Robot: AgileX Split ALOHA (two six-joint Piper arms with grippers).
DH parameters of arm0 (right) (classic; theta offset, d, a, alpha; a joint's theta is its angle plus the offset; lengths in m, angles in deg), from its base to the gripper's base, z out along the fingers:
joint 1: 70.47 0.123 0 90
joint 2: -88.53 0 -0.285 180
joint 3: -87.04 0 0.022 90
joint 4: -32.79 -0.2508 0 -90
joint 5: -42.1 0 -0.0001 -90
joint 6: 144.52 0.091 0 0
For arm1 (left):
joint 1: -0.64 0.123 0 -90
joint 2: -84.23 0 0.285 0
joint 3: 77.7 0 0.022 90
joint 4: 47.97 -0.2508 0 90
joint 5: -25.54 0 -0.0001 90
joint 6: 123.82 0.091 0 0
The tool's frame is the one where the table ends.
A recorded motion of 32 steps. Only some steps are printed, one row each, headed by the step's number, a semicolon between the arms.
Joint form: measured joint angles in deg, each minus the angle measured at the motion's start. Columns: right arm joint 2, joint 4, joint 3, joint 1, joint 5, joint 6; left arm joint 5, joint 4, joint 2, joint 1, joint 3, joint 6.
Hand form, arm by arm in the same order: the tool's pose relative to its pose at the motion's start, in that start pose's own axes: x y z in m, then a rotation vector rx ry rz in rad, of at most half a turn. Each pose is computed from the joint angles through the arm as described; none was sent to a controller.
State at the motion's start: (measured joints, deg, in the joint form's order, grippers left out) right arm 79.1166 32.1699 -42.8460 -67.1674 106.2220 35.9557; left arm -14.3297 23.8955 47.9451 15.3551 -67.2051 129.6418
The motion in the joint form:
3: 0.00 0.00 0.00 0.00 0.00 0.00; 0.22 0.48 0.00 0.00 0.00 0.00
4: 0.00 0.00 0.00 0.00 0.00 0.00; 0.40 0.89 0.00 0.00 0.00 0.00
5: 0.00 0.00 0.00 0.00 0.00 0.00; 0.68 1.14 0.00 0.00 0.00 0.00
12: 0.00 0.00 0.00 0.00 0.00 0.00; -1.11 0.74 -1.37 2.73 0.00 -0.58
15: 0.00 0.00 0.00 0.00 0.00 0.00; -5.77 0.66 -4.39 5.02 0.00 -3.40
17: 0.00 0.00 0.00 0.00 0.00 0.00; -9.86 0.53 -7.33 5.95 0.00 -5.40
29: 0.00 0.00 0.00 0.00 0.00 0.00; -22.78 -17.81 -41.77 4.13 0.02 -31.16
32: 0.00 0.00 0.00 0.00 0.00 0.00; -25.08 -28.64 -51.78 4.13 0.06 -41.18
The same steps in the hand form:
3: 0.0000 0.0000 0.0000 0.0000 0.0000 0.0000; -0.0006 0.0002 0.0000 -0.0022 -0.0062 -0.0064
4: 0.0000 0.0000 0.0000 0.0000 0.0000 0.0000; -0.0010 0.0004 0.0000 -0.0039 -0.0115 -0.0120
5: 0.0000 0.0000 0.0000 0.0000 0.0000 0.0000; -0.0014 0.0007 0.0000 -0.0078 -0.0155 -0.0153
12: 0.0000 0.0000 0.0000 0.0000 0.0000 0.0000; -0.0057 0.0083 -0.0171 0.0062 -0.0487 -0.0419
15: 0.0000 0.0000 0.0000 0.0000 0.0000 0.0000; -0.0137 0.0035 -0.0411 0.0689 -0.0875 -0.0836
17: 0.0000 0.0000 0.0000 0.0000 0.0000 0.0000; -0.0203 -0.0076 -0.0598 0.1272 -0.1097 -0.0901
29: 0.0000 0.0000 0.0000 0.0000 0.0000 0.0000; -0.0201 -0.1505 -0.2193 0.1060 -0.1638 0.0963
32: 0.0000 0.0000 0.0000 0.0000 0.0000 0.0000; 0.0046 -0.1776 -0.2611 -0.0300 -0.1635 0.1112

